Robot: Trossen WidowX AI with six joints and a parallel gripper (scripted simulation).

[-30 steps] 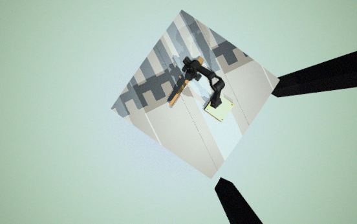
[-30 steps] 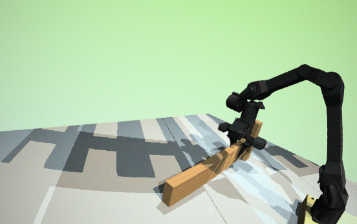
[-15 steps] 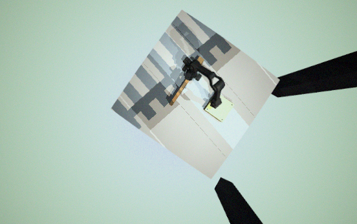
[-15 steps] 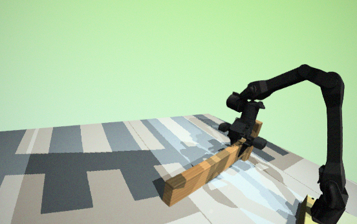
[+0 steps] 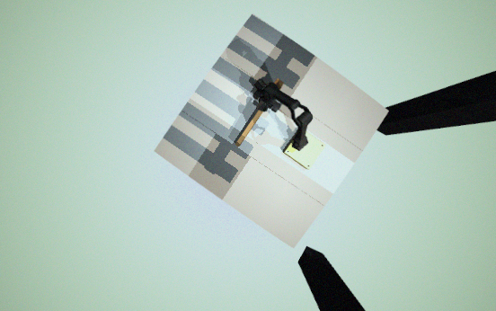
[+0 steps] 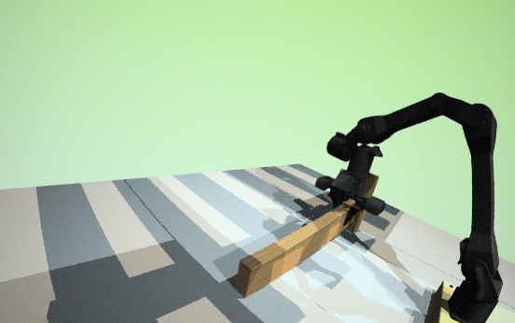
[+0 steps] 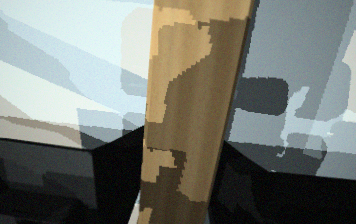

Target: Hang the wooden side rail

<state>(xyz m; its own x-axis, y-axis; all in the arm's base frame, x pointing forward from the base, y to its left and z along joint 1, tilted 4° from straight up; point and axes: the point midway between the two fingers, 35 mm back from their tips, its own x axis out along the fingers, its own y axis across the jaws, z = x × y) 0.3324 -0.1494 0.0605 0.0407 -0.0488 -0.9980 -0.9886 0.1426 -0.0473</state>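
My gripper tip is 20 mm past the wooden headboard post, 110 mm to the left of it and 40 mm below it.
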